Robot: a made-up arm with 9 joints. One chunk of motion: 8 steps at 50 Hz.
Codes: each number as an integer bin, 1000 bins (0 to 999) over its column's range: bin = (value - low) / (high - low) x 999, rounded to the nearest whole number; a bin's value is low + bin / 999 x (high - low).
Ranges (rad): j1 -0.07..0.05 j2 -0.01..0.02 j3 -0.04..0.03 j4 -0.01..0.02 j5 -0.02..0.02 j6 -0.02..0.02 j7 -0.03..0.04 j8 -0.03..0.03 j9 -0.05..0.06
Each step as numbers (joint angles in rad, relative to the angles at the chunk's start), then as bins.
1 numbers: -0.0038 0.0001 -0.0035 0.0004 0.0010 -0.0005 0.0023 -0.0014 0.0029
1 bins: 551 336 521 346 524 487 461 476 480
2 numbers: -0.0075 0.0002 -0.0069 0.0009 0.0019 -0.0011 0.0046 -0.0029 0.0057
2 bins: 520 340 472 363 547 472 494 451 506
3 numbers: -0.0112 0.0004 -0.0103 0.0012 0.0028 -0.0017 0.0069 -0.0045 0.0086
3 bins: 490 346 424 373 569 457 527 425 532
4 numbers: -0.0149 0.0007 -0.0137 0.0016 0.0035 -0.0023 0.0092 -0.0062 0.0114
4 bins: 459 356 375 386 587 442 559 396 558
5 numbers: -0.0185 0.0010 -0.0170 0.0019 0.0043 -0.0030 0.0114 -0.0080 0.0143
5 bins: 429 366 328 396 607 425 591 366 584
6 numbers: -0.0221 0.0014 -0.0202 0.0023 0.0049 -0.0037 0.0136 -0.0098 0.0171
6 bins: 399 380 283 410 622 407 622 336 609
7 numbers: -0.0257 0.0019 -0.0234 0.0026 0.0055 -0.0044 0.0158 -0.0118 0.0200
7 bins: 369 396 237 420 637 390 654 303 636
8 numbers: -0.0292 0.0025 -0.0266 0.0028 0.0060 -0.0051 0.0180 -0.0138 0.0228
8 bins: 340 416 191 426 649 372 685 270 661
